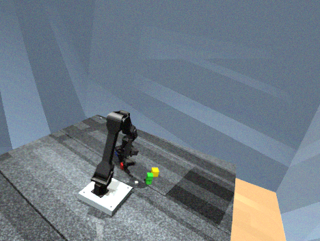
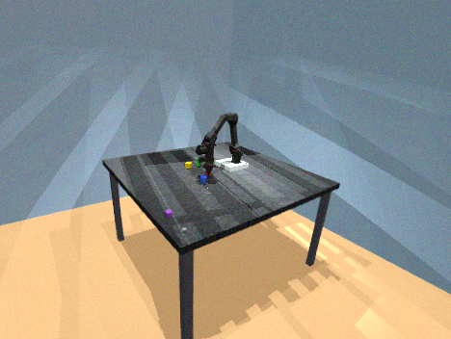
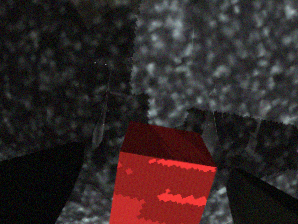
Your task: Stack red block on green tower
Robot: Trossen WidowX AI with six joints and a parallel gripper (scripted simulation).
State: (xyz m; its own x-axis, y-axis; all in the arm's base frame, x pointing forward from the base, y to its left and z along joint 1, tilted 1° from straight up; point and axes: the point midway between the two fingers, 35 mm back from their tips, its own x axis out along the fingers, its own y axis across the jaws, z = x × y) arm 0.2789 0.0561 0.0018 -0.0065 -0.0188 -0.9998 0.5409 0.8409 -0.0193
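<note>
The yellow block is 70 mm ahead of my gripper tip, 180 mm to the right of it and 10 mm above it. From my gripper tip the other things lie so: red block: 10 mm above; blue block: 100 mm ahead, 100 mm to the left, 10 mm above; purple block: 460 mm ahead, 410 mm to the left, 10 mm above.
</note>
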